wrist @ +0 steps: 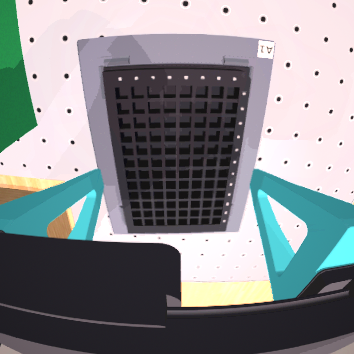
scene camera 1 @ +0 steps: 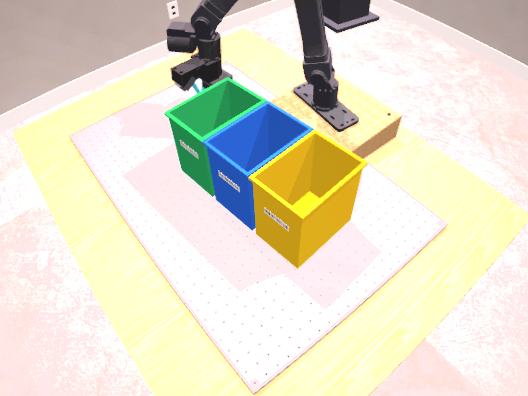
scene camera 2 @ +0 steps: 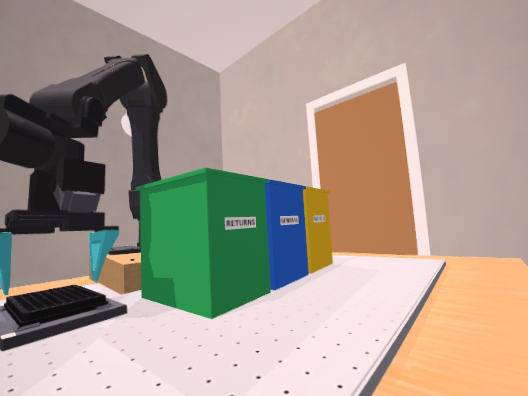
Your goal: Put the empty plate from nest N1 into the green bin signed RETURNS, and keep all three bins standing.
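Pixels of known places: gripper, fingertip midpoint: (wrist: 176, 176) (scene camera 2: 55, 287); arm's base, origin of the base link: (scene camera 1: 324, 105).
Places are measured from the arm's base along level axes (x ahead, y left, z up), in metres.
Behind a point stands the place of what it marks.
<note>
The black plate (scene camera 2: 55, 301) {x 0.257, y -0.194, z -0.031 m} (wrist: 172, 150) {x 0.238, y -0.190, z -0.035 m} with a grid of open wells sits flat in a grey nest (scene camera 2: 116, 306) {x 0.293, y -0.132, z -0.044 m} (wrist: 175, 47) {x 0.300, y -0.179, z -0.044 m}; a corner tag reads A1, and no N1 sign is readable. My gripper (scene camera 2: 51, 287) {x 0.229, y -0.194, z -0.018 m} (wrist: 176, 176) {x 0.229, y -0.194, z -0.018 m} is wide open and empty, with its teal fingers above the plate, one toward each long side. In scene camera 1 the green bin hides the plate and most of the fingers. The green bin (scene camera 1: 192, 162) {x 0.384, y 0.010, z 0.016 m} (scene camera 2: 175, 240) {x 0.329, y -0.065, z 0.037 m} (wrist: 12, 50) {x 0.286, y -0.074, z -0.045 m}, signed RETURNS, stands upright beside the nest. The blue bin (scene camera 1: 232, 202) {x 0.358, y 0.140, z -0.010 m} (scene camera 2: 288, 250) {x 0.361, y 0.126, z 0.002 m} and yellow bin (scene camera 1: 325, 225) {x 0.247, y 0.311, z 0.021 m} (scene camera 2: 320, 245) {x 0.333, y 0.261, z -0.004 m} stand upright too.
The three bins stand in a row, side by side, on the white perforated board (scene camera 1: 200, 250) {x 0.463, y 0.180, z -0.055 m} (scene camera 2: 225, 350) {x 0.469, y -0.078, z -0.055 m}. The arm's base is on a wooden block (scene camera 1: 380, 137) {x -0.062, y 0.153, z -0.026 m} (scene camera 2: 122, 277) {x 0.148, y -0.096, z -0.033 m} behind them. The green bin's rim rises higher than the fingertips.
</note>
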